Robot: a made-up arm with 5 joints.
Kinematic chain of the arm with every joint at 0, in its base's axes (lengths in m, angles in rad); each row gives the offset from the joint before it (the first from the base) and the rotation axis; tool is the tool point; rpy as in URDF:
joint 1: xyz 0 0 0.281 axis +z
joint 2: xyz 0 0 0 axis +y
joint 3: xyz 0.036 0 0.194 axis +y
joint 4: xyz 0.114 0 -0.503 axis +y
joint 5: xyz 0.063 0 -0.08 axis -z
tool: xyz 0 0 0 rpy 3.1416 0 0
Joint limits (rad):
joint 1: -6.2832..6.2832
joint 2: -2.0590..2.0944
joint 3: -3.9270..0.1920
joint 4: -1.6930..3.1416
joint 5: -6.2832..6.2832
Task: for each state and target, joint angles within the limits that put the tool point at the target. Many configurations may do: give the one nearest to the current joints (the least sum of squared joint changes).
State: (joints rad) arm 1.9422 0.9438 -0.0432 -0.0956 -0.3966
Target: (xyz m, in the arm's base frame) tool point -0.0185 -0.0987 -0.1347
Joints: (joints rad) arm 1.3855 0.7168 0.0625 -0.2834 -0.3966
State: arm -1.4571 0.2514 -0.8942 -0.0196 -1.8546
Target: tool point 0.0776 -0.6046 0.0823
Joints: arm -1.4431 0.4446 -1.0957 0.0198 -1.8546
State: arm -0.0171 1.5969 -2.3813 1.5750 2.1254
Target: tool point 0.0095 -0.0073 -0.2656
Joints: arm -0.6552 1.6916 -1.3189 2.0880 2.1254
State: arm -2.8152 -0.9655 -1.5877 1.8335 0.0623
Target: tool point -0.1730 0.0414 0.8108
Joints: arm -3.3765 -1.0807 -1.3485 2.0214 0.0623
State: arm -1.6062 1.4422 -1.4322 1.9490 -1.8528
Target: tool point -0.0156 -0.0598 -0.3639
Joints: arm -1.8260 1.8837 -1.6293 1.6281 -1.8528
